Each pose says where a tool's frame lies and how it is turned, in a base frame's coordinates. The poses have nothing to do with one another.
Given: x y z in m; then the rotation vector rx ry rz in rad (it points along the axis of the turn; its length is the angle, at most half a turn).
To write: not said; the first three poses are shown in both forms.
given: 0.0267 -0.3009 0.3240 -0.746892 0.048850 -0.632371
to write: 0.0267 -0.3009 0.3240 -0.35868 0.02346 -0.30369 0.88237
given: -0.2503 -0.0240 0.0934 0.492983 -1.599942 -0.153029
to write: -0.2503 -0.0240 0.0934 0.21847 -0.70904 -0.06782 0.66703
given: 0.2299 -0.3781 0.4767 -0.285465 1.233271 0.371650
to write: 0.2299 -0.3781 0.4767 -0.13260 0.57288 0.17264 0.79020
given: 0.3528 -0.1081 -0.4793 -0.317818 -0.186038 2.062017
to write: 0.3528 -0.1081 -0.4793 -0.13141 -0.07692 0.85260 0.49989
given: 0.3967 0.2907 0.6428 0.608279 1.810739 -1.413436
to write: 0.3967 0.2907 0.6428 0.23747 0.70690 -0.55179 0.37340
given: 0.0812 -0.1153 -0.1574 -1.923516 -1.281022 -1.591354
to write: 0.0812 -0.1153 -0.1574 -0.67588 -0.45012 -0.55917 0.16704
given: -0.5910 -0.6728 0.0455 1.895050 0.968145 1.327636
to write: -0.5910 -0.6728 0.0455 0.71797 0.36680 0.50299 0.31142
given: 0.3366 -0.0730 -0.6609 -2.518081 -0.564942 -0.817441
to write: 0.3366 -0.0730 -0.6609 -0.90833 -0.20379 -0.29487 0.21557
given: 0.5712 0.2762 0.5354 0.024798 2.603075 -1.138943
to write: 0.5712 0.2762 0.5354 0.00863 0.90581 -0.39633 0.14951
